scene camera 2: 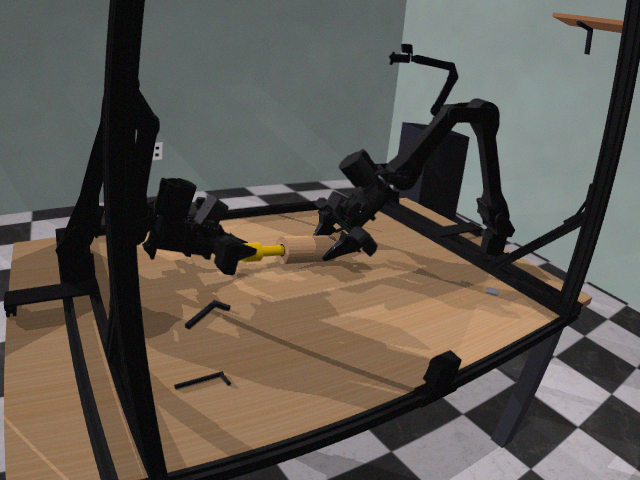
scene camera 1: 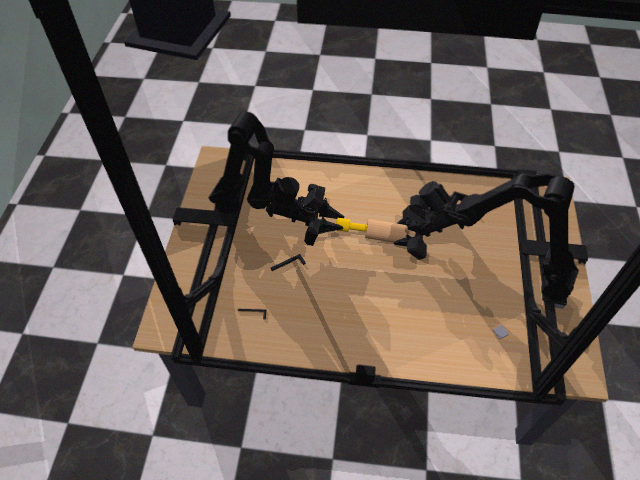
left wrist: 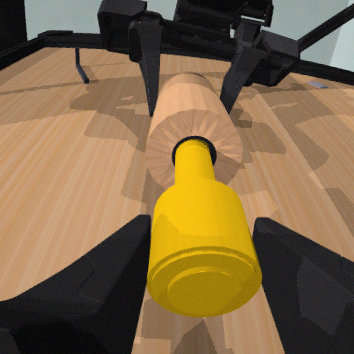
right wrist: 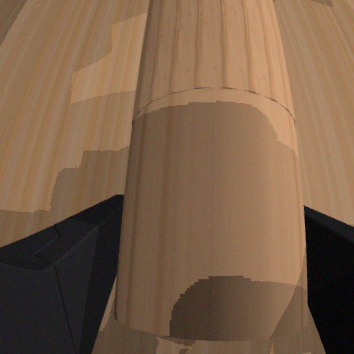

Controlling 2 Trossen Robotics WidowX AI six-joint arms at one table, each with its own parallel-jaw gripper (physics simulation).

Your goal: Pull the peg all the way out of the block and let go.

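Seen in the pictures: left gripper, fingertip midpoint: (scene camera 2: 251, 248) (scene camera 1: 343, 222) (left wrist: 202, 227); right gripper, fingertip midpoint: (scene camera 2: 316, 252) (scene camera 1: 395, 234) (right wrist: 207, 211); left arm's base at its link origin: (scene camera 2: 77, 278) (scene camera 1: 227, 207); right arm's base at its link origin: (scene camera 2: 491, 252) (scene camera 1: 554, 293).
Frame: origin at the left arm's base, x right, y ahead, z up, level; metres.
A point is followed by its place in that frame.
The yellow peg (scene camera 1: 357, 226) @(x -0.021, y 0.403, z 0.031 m) (scene camera 2: 272, 250) @(x -0.017, y 0.404, z 0.027 m) (left wrist: 195, 210) @(x -0.023, y 0.359, z 0.044 m) has a thick head and a thinner shaft. The end of its shaft is in the dark round hole of the block. The block (scene camera 1: 383, 230) @(x -0.023, y 0.479, z 0.039 m) (scene camera 2: 302, 249) @(x -0.010, y 0.465, z 0.029 m) (left wrist: 185, 102) @(x -0.040, y 0.443, z 0.046 m) (right wrist: 212, 200) @(x -0.039, y 0.522, z 0.038 m) is a light wooden cylinder lying level. My left gripper (scene camera 1: 342, 222) @(x -0.019, y 0.362, z 0.034 m) (left wrist: 202, 227) @(x -0.019, y 0.362, z 0.034 m) is shut on the peg's thick head; its near finger hides part of the head in scene camera 2. My right gripper (scene camera 1: 404, 234) @(x -0.045, y 0.512, z 0.002 m) (scene camera 2: 321, 246) @(x -0.045, y 0.512, z 0.002 m) (right wrist: 207, 211) @(x -0.045, y 0.512, z 0.002 m) is shut on the block's far end from the peg. How far the shaft reaches inside is hidden.
Two black L-shaped keys (scene camera 1: 287, 262) @(x 0.129, y 0.239, z -0.013 m) (scene camera 1: 253, 310) @(x 0.303, y 0.202, z -0.014 m) lie on the wooden table (scene camera 1: 413, 320) @(x 0.204, y 0.621, z -0.019 m) at the left front. A small grey square (scene camera 1: 500, 331) @(x 0.171, y 0.849, z -0.016 m) (scene camera 2: 492, 291) @(x 0.175, y 0.848, z -0.016 m) lies at the right. A black frame (scene camera 1: 284, 373) @(x 0.446, y 0.341, z -0.021 m) with uprights surrounds the work area.
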